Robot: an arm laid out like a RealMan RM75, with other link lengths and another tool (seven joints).
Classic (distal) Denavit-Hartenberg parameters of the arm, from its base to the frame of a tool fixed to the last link. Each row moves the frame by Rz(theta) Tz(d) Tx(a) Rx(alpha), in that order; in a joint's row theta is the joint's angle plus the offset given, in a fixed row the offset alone. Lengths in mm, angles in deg.
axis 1: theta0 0  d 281.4  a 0  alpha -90
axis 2: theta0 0  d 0  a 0  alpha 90
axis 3: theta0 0  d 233  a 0  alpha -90
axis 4: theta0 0  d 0  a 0  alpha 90
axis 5: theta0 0  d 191.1  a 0  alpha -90
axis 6: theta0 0  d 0  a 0  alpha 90
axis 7: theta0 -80.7  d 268.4  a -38  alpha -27.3
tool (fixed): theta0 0  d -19.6  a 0  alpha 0
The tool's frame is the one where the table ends.
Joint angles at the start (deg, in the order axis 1, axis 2, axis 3, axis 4, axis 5, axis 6, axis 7):
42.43, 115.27, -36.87, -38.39, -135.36, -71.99, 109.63
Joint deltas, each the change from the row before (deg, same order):
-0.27, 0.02, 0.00, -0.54, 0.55, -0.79, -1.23
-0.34, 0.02, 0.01, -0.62, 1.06, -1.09, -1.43
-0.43, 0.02, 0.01, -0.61, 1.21, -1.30, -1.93
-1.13, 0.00, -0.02, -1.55, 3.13, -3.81, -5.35
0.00, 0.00, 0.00, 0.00, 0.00, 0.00, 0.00
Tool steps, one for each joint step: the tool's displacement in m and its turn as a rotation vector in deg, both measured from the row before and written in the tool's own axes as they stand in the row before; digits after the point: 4 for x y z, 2 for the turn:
-0.0024, 0.0009, -0.0019, 0.30, 0.03, -1.31
-0.0042, 0.0002, -0.0030, 0.64, -0.32, -1.55
-0.0050, 0.0009, -0.0030, 0.68, -0.32, -2.01
-0.0145, 0.0035, -0.0082, 1.77, -0.82, -5.81
0.0000, 0.0000, 0.0000, 0.00, 0.00, 0.00

